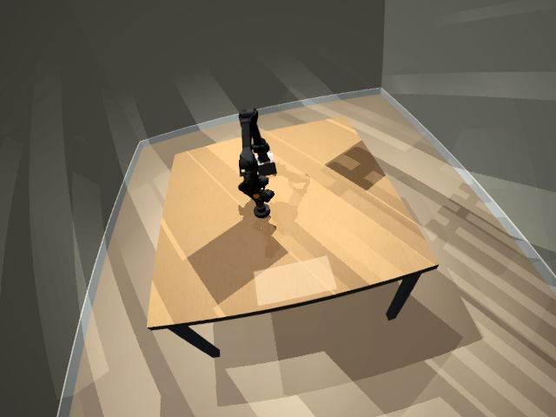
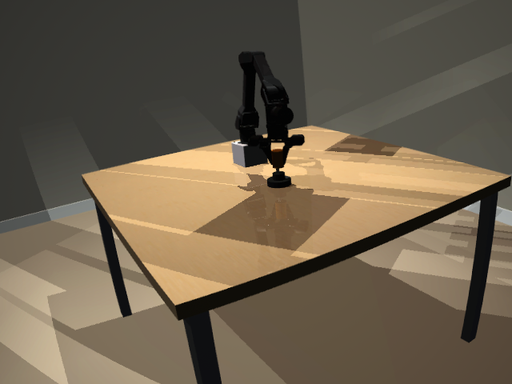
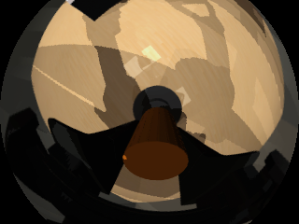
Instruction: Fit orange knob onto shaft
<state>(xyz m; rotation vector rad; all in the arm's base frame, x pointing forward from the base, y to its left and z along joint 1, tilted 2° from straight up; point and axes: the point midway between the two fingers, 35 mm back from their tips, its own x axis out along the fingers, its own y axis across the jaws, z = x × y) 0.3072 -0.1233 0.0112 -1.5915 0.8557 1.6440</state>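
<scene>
Now: gripper tip 30 mm below the orange knob. The rest, counted from my gripper tip: round pedestal 40 mm below.
</scene>
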